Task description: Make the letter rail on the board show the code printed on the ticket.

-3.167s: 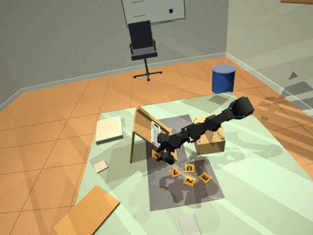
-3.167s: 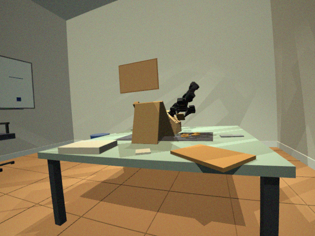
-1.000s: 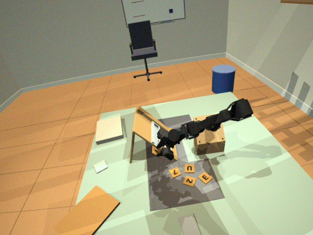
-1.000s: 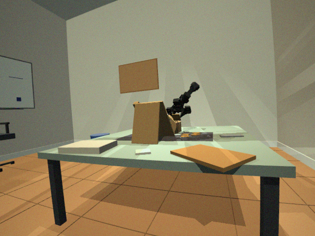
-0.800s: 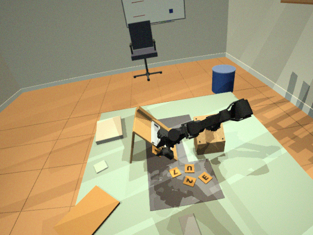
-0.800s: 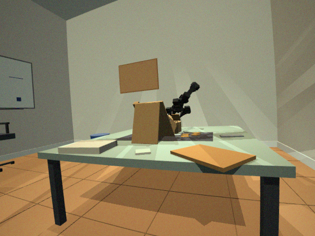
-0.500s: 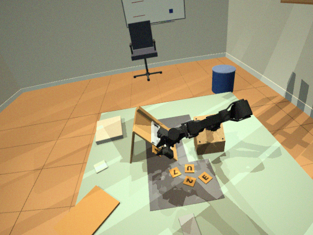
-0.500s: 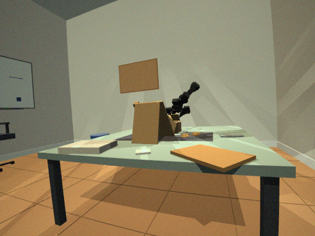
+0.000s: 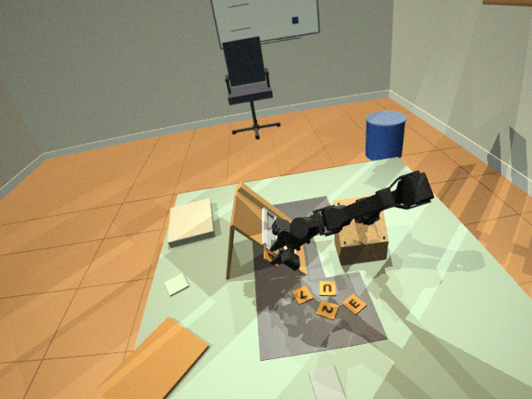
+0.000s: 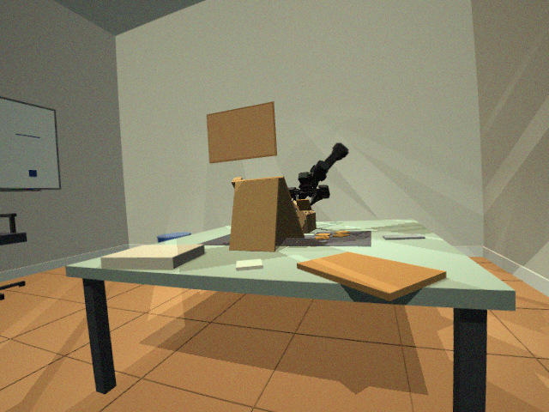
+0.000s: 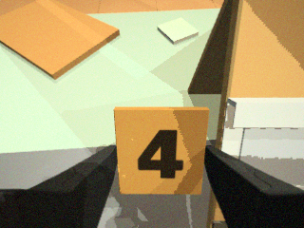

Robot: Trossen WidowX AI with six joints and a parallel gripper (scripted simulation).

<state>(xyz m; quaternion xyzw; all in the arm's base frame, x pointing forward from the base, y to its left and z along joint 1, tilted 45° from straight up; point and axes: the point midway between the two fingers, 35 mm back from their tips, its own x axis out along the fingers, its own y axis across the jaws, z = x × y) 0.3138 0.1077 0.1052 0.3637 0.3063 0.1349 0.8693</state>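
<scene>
Now: gripper tip 60 mm past the white ticket, 130 mm to the left of it and 90 mm above it. Round my gripper tip: orange panel: 390 mm ahead, 280 mm to the left, 150 mm below; then grey mat: 140 mm behind, 130 mm to the right, 160 mm below; then grey slab: 130 mm behind, 380 mm to the left, 160 mm below.
</scene>
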